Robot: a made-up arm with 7 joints.
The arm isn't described. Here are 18 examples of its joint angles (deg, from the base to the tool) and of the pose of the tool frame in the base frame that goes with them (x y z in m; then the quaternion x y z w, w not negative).
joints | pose
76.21 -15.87 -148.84 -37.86 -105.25 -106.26 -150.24 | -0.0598 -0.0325 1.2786 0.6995 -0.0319 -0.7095 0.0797
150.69 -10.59 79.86 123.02 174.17 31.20 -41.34 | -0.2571 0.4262 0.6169 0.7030 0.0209 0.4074 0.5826
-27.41 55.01 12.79 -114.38 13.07 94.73 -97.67 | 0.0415 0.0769 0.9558 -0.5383 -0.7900 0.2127 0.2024
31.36 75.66 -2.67 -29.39 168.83 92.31 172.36 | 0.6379 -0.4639 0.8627 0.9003 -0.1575 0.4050 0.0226
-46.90 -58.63 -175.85 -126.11 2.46 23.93 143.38 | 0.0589 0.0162 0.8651 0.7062 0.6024 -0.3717 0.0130
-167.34 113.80 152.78 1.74 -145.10 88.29 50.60 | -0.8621 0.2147 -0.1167 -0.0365 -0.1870 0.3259 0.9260
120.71 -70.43 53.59 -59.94 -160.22 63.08 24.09 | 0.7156 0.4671 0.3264 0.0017 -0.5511 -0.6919 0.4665
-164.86 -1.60 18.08 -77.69 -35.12 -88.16 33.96 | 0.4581 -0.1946 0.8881 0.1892 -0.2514 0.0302 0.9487
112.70 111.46 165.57 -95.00 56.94 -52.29 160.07 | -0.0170 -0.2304 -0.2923 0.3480 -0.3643 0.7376 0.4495
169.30 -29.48 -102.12 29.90 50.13 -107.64 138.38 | 0.5511 -0.0437 1.1222 -0.1221 -0.6021 0.7766 0.1395
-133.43 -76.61 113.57 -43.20 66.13 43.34 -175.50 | 0.3685 -0.8741 0.6354 -0.3408 -0.4949 -0.5644 0.5660
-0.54 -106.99 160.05 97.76 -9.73 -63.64 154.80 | -0.3601 -0.1682 -0.2827 0.2878 0.1485 0.8759 0.3577
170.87 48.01 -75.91 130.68 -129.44 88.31 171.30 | -0.1570 -0.4113 0.4834 -0.8588 0.3948 0.2178 0.2432
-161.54 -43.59 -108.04 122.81 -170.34 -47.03 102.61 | 0.0659 -0.4282 0.4077 0.0962 0.3978 0.1828 0.8939
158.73 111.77 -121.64 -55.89 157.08 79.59 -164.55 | -0.6713 0.1393 -0.1817 0.4192 0.3647 -0.8302 0.0451
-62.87 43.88 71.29 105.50 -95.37 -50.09 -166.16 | 0.6134 0.0450 0.5597 -0.2002 -0.7465 -0.4580 0.4392
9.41 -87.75 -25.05 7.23 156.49 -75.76 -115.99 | -0.9750 0.2211 0.5065 0.7653 -0.4983 0.2150 0.3462
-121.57 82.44 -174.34 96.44 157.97 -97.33 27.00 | -0.1812 0.2731 0.8449 -0.2487 -0.5327 -0.1266 0.7990
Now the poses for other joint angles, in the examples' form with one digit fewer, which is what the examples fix.
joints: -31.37 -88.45 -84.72 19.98 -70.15 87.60 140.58
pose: -0.914 -0.347 0.326 0.134 -0.169 0.947 0.238
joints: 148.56 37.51 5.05 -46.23 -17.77 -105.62 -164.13
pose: -0.157 -0.066 1.196 0.522 0.178 -0.732 0.399
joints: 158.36 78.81 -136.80 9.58 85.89 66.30 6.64
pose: -0.890 -0.478 0.546 -0.470 0.240 0.237 0.816
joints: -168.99 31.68 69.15 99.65 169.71 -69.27 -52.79
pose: -0.237 0.524 0.563 -0.039 -0.168 0.387 0.906
